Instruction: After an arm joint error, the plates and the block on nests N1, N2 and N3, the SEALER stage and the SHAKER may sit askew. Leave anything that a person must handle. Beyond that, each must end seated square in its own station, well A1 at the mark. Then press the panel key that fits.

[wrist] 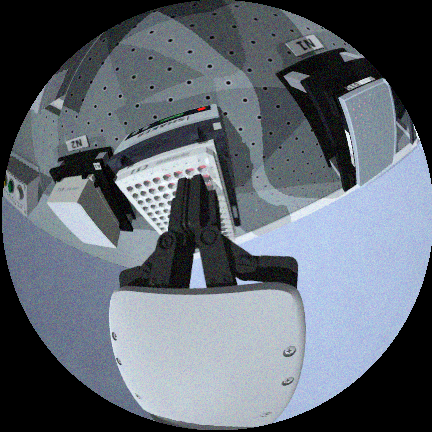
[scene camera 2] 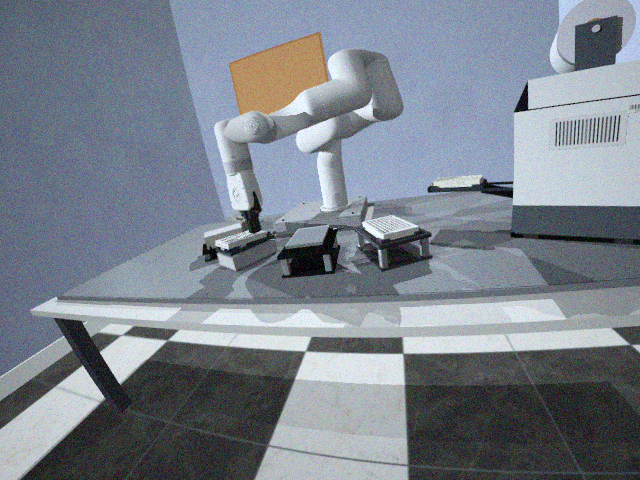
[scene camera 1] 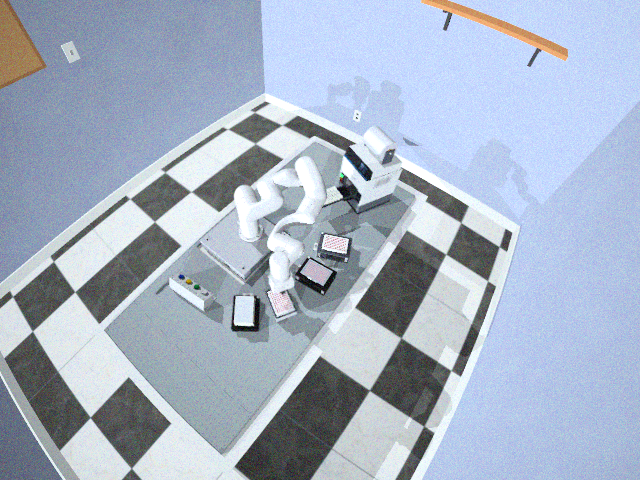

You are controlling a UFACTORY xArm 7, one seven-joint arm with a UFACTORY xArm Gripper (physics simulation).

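My gripper is shut and empty, fingers pointing down at the far end of the white well plate on the SHAKER; contact cannot be told. That plate looks roughly parallel to the shaker's edge. A pale block sits on black nest N2. A smooth-topped plate lies on black nest N1. A white plate rests on the remaining nest. Another plate lies on the SEALER stage.
The SEALER stands at one end of the table. The key panel, with blue, yellow and green keys, stands beyond N2. The arm's base plate lies between panel and sealer. The shaker display shows red and green.
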